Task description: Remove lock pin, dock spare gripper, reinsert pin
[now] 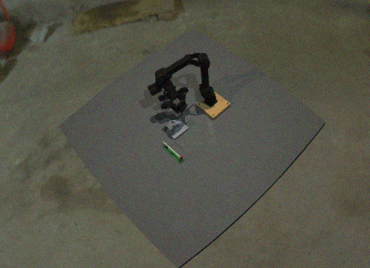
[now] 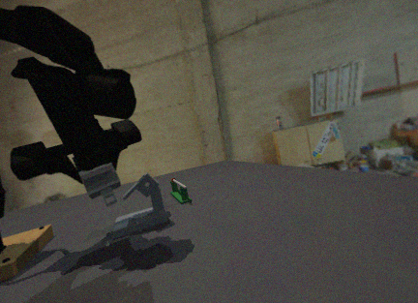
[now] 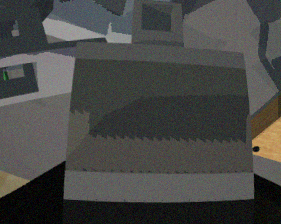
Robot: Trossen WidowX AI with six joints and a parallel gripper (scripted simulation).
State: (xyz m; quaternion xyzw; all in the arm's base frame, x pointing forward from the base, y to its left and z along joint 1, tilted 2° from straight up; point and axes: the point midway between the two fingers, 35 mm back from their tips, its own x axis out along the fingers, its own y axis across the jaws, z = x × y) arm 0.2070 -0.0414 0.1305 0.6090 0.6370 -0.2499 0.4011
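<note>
Right now my gripper tip is 80 mm short of the mount, 80 mm above it and 10 mm to the right of it. Also, from my gripper tip: spare gripper (20 mm to the right, 10 mm below).
</note>
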